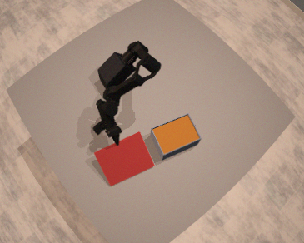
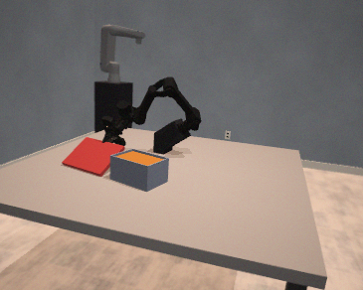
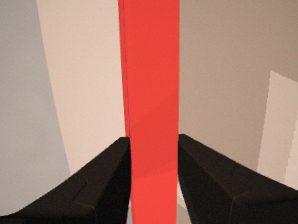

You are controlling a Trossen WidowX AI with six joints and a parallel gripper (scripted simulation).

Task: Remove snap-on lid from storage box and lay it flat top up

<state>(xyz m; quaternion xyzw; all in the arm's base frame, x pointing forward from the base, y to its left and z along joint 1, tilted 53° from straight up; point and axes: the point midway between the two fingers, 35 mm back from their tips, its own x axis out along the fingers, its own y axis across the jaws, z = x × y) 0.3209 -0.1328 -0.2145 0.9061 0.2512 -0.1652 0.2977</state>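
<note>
The red lid lies 10 cm ahead of my hand, 1 cm to the right of it and 6 cm below it. Round my hand: storage box (13 cm ahead, 26 cm to the left, 6 cm below).
</note>
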